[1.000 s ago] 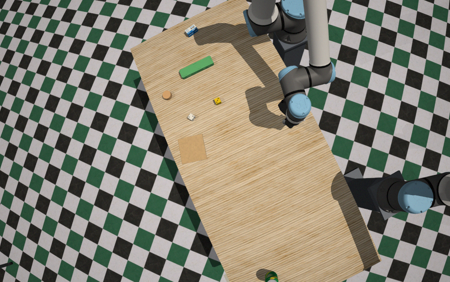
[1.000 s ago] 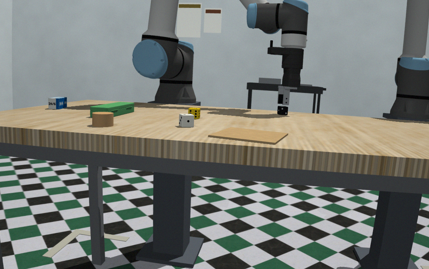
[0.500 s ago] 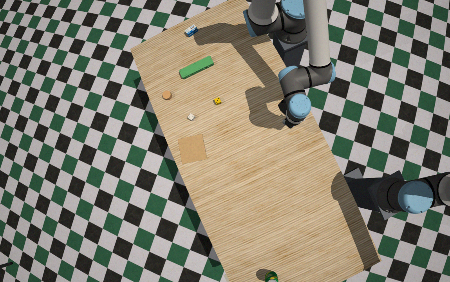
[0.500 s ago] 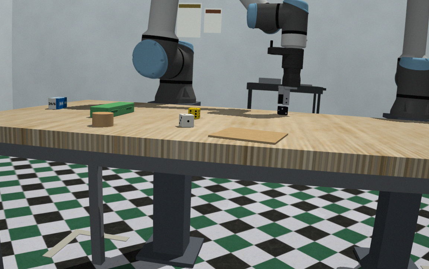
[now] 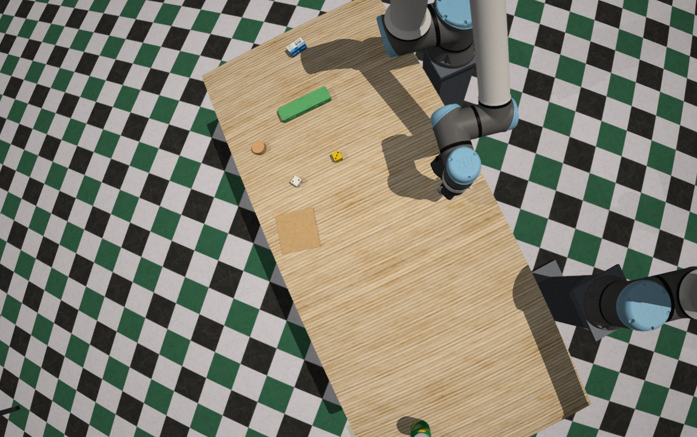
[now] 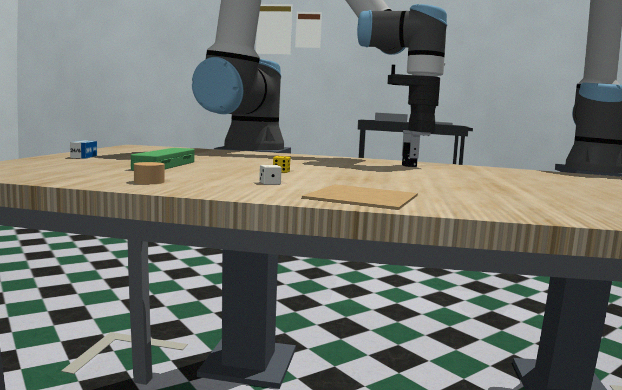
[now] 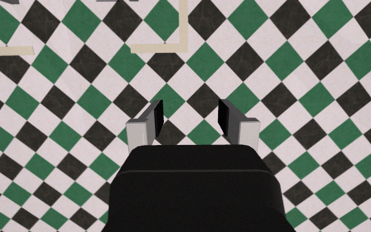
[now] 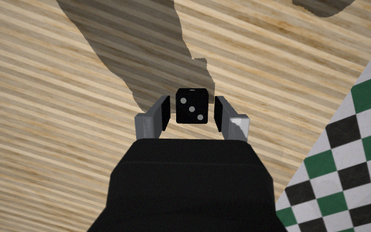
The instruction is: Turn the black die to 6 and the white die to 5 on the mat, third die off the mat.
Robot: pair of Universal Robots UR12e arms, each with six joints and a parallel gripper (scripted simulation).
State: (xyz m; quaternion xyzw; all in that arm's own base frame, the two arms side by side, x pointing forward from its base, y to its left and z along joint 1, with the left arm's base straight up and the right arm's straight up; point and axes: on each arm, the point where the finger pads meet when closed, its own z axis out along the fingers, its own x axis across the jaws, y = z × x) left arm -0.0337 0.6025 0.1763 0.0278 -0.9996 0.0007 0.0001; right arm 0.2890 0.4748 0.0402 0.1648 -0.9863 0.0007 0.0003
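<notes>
My right gripper is now 30 mm above the black die. The rest, counted from my right hand: yellow die: 270 mm ahead, 280 mm to the right, 30 mm below; then white die: 440 mm ahead, 280 mm to the right, 30 mm below; then tan mat: 520 mm ahead, 120 mm to the right, 40 mm below.
</notes>
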